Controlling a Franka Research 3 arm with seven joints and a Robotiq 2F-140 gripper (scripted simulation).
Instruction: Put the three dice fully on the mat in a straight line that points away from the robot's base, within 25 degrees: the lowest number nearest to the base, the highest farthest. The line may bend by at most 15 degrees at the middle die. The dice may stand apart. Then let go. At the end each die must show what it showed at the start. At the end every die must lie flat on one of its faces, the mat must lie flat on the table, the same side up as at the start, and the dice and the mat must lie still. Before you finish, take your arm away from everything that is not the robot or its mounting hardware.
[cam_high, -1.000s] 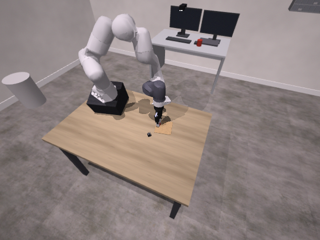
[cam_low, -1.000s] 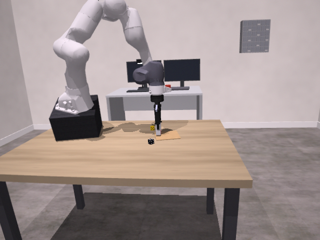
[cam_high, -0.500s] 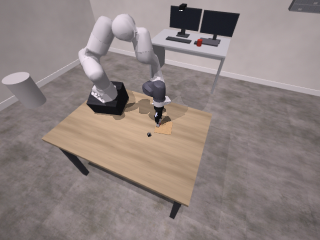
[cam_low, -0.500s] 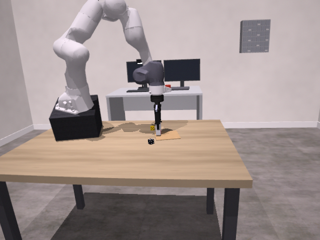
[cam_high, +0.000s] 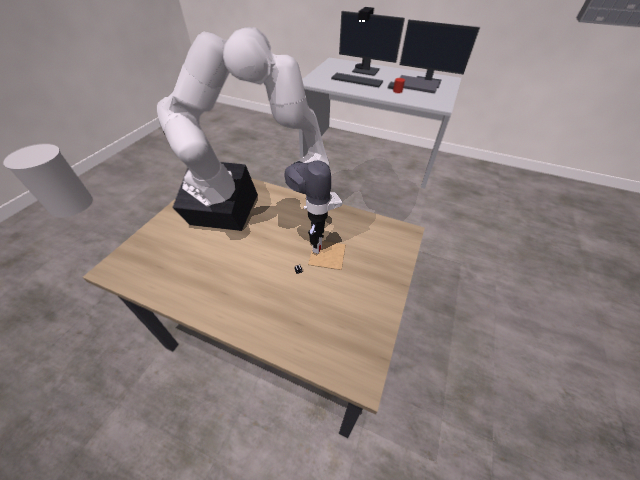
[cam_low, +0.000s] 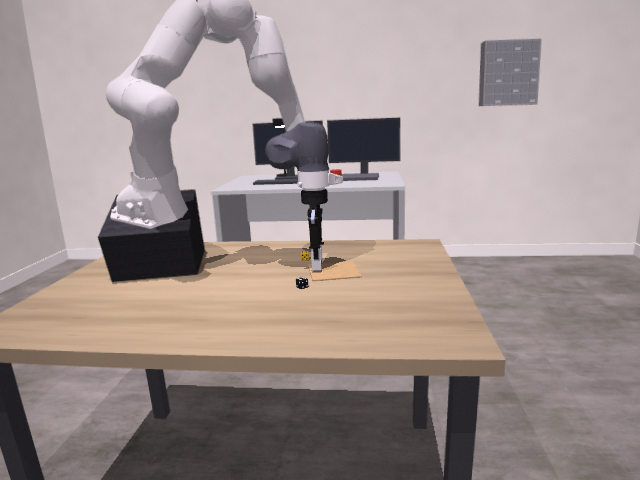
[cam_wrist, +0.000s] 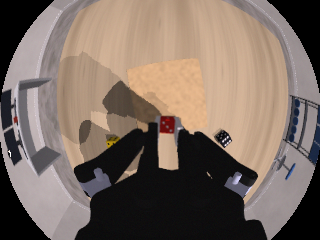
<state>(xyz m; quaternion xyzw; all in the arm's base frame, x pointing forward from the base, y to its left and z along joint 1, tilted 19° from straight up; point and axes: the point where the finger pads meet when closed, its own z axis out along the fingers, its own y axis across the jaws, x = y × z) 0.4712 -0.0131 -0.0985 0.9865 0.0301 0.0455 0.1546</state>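
Right now the red die is 20 mm below my hand. Round my hand: yellow die: 110 mm to the left, 60 mm behind, 30 mm below; then black die: 130 mm to the right, 30 mm below, 20 mm behind; then tan mat: 50 mm ahead, 40 mm below.
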